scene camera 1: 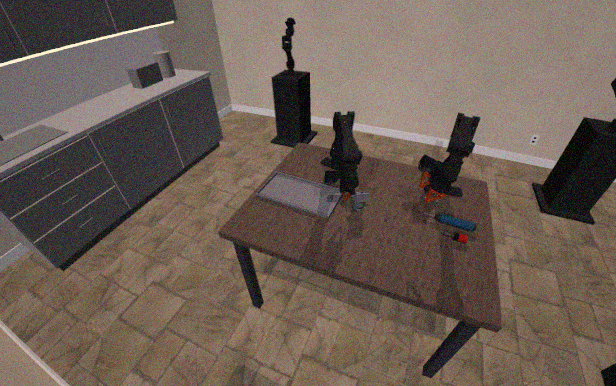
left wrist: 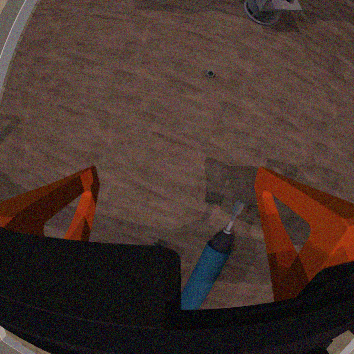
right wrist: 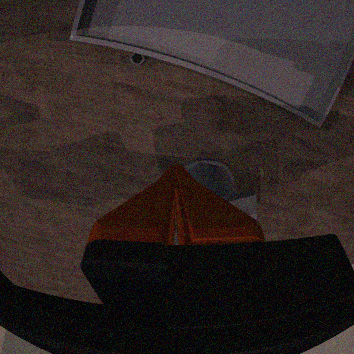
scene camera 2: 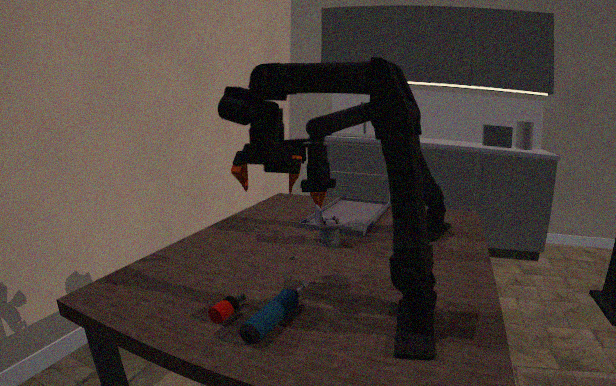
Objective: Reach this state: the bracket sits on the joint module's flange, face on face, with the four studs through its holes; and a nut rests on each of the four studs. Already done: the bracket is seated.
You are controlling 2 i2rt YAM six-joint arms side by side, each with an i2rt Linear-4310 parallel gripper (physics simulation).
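Places are measured from the left arm's base along level axes (x ahead, y left, z up), in metres.
Where they show: left gripper, fingertip midpoint: [scene camera 1: 422,194] [left wrist: 176,175] [scene camera 2: 268,190]; right gripper, fingertip midpoint: [scene camera 1: 346,198] [right wrist: 175,173]; left arm's base at its link origin: [scene camera 1: 442,190] [scene camera 2: 414,328]; right arm's base at its link origin: [scene camera 1: 336,166] [scene camera 2: 433,231].
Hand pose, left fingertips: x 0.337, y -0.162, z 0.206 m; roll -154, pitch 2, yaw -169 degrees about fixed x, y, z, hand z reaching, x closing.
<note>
Things, the pixels of their top centre, and the offset from my left fingertips. Level surfaces: height alone.
- grey joint module at its top centre: [right wrist: 215,244] [scene camera 2: 329,219] [scene camera 1: 359,195] 0.085 m back, 0.267 m right, 0.132 m down
- shallow grey tray at its top centre: [scene camera 2: 349,211] [scene camera 1: 300,191] 0.100 m back, 0.581 m right, 0.190 m down
- blue screwdriver at its top centre: [left wrist: 209,274] [scene camera 2: 279,298] [scene camera 1: 450,217] 0.079 m back, 0.170 m left, 0.165 m down
- smaller red-and-black tool at its top centre: [scene camera 2: 228,298] [scene camera 1: 456,233] 0.017 m ahead, 0.191 m left, 0.172 m down
- table at its surface level: 0.206 m down
The grey joint module [scene camera 1: 358,204] [scene camera 2: 330,237] [left wrist: 261,14] [right wrist: 214,176] stands on the table with the pale bracket [scene camera 2: 318,217] [left wrist: 288,4] [right wrist: 248,203] on top. The studs are too small to tell whether any bears a nut. One nut [scene camera 2: 292,258] [left wrist: 210,74] lies on the table. Another nut [right wrist: 137,59] lies by the tray's edge. My left gripper [scene camera 1: 424,194] [scene camera 2: 268,191] [left wrist: 176,175] is open and empty, high above the table. My right gripper [scene camera 1: 346,197] [scene camera 2: 319,206] [right wrist: 175,173] is shut and empty, above and close beside the module, partly hiding it in the right wrist view.
The shallow grey tray [scene camera 1: 295,209] [scene camera 2: 366,229] [right wrist: 200,69] lies beside the module. A blue screwdriver [scene camera 1: 456,222] [scene camera 2: 270,316] [left wrist: 205,272] and a smaller red-and-black tool [scene camera 1: 460,237] [scene camera 2: 223,309] lie on the table [scene camera 1: 380,260].
</note>
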